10 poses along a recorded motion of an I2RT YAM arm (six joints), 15 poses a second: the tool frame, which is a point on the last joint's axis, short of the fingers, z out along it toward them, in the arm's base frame.
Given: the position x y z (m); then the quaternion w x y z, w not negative.
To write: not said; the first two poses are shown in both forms.
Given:
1: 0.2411 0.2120 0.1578 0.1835 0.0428 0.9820 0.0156
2: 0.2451 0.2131 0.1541 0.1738 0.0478 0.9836 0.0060
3: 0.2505 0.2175 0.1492 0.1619 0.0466 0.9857 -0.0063
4: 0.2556 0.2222 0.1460 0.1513 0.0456 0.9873 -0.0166
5: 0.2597 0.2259 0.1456 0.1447 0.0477 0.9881 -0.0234
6: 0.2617 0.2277 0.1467 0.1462 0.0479 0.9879 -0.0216
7: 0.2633 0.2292 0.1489 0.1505 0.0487 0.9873 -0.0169
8: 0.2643 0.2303 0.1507 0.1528 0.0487 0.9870 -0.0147
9: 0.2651 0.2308 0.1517 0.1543 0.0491 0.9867 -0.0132
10: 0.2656 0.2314 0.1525 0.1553 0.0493 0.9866 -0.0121
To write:
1: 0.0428 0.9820 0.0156 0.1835 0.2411 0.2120 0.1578
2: 0.0478 0.9836 0.0060 0.1738 0.2451 0.2131 0.1541
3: 0.0466 0.9857 -0.0063 0.1619 0.2505 0.2175 0.1492
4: 0.0456 0.9873 -0.0166 0.1513 0.2556 0.2222 0.1460
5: 0.0477 0.9881 -0.0234 0.1447 0.2597 0.2259 0.1456
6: 0.0479 0.9879 -0.0216 0.1462 0.2617 0.2277 0.1467
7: 0.0487 0.9873 -0.0169 0.1505 0.2633 0.2292 0.1489
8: 0.0487 0.9870 -0.0147 0.1528 0.2643 0.2303 0.1507
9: 0.0491 0.9867 -0.0132 0.1543 0.2651 0.2308 0.1517
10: 0.0493 0.9866 -0.0121 0.1553 0.2656 0.2314 0.1525
